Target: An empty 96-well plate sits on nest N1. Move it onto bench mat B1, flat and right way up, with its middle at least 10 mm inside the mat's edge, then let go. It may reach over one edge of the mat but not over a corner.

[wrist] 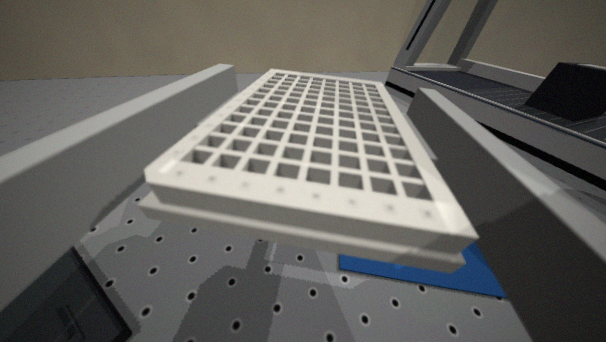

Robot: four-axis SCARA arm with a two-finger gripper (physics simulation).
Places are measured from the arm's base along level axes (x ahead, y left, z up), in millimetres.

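Where they show: gripper, between the fingertips: [321, 93].
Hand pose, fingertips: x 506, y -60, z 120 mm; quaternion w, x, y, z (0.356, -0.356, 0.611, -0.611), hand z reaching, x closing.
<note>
After its pixels a point has its place.
The white 96-well plate [298, 194] @[x 435, y -19, z 122 mm] is between the two long grey fingers of my gripper [321, 93] @[x 506, y -60, z 120 mm], which is shut on its long sides. The plate is right way up, looks about level with the fingers, and is held above the bench. A blue mat [432, 281] @[x 413, y -122, z 15 mm] shows low on the right, below the plate's near right corner. Its near edge is in sight. The rest is hidden by the plate and the right finger. No label shows on it, so I cannot read whether it is B1. Nest N1 cannot be identified for certain.
A dark, flat, box-like piece [65, 295] @[x 481, y 101, z 25 mm] lies at the lower left, partly behind the left finger. The grey bench [295, 320] @[x 428, y -21, z 13 mm] has rows of holes. A framed machine with a dark deck [452, 85] and a black block [570, 92] @[x 525, y -515, z 97 mm] stands at the back right.
</note>
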